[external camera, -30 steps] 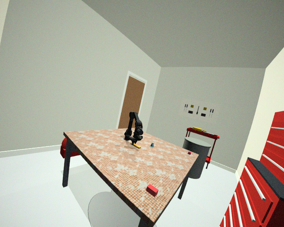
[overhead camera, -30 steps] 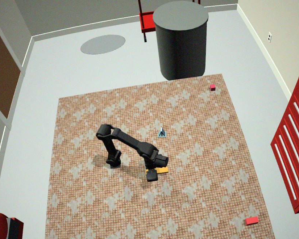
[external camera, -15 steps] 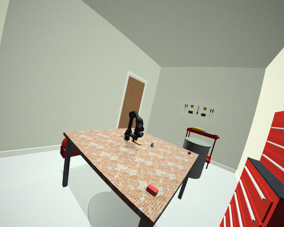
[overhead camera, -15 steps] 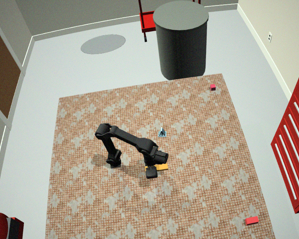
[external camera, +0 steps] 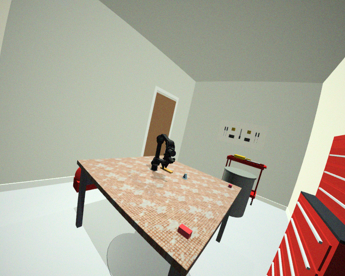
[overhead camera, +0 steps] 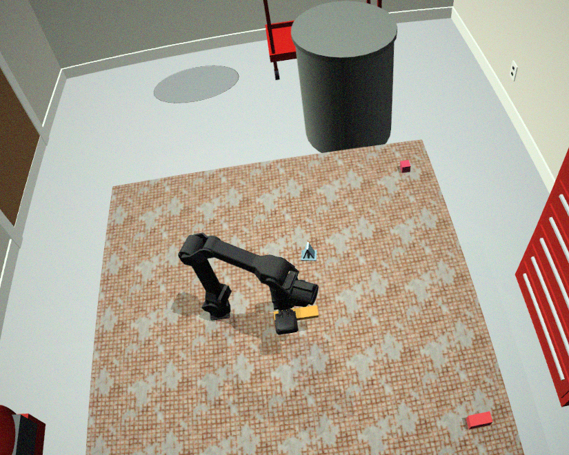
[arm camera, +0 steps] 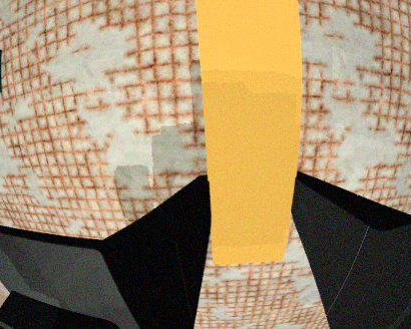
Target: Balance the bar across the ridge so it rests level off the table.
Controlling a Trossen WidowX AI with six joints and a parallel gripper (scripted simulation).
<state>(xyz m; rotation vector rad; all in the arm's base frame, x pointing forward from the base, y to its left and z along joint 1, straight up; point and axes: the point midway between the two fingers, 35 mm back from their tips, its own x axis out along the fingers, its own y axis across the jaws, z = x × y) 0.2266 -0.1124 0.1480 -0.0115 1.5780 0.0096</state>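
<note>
My gripper tip is 280 mm to the right of the blue-grey wedge, 90 mm short of it and 80 mm above it. Round my gripper tip: bar: 30 mm ahead; then red cube: 610 mm to the left, 510 mm ahead, 100 mm below.
</note>
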